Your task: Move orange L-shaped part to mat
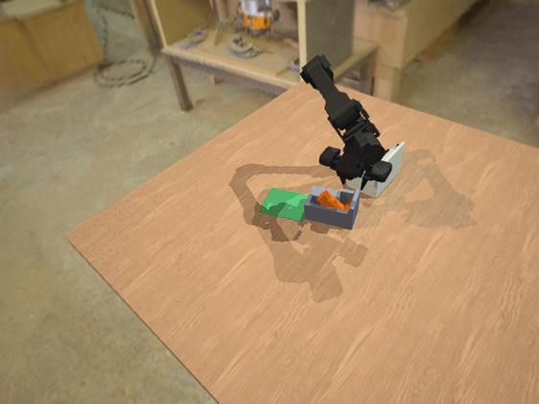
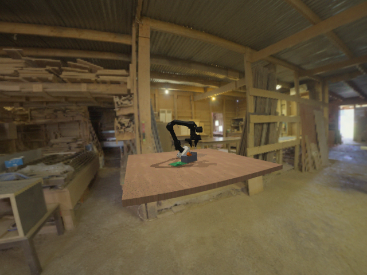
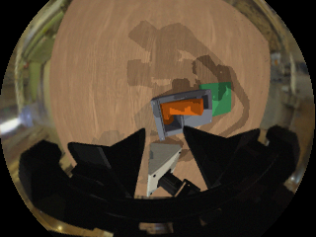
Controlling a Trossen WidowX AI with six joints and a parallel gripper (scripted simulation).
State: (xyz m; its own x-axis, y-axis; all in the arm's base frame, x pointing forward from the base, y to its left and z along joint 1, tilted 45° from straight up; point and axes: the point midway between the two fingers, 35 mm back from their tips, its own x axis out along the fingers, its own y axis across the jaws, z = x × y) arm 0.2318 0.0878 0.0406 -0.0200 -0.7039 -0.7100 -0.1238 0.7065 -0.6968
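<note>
Now: the orange L-shaped part 4 cm to the right of my gripper tip and 10 cm below it. Round my gripper tip: green mat: 5 cm ahead, 21 cm to the right, 16 cm below.
</note>
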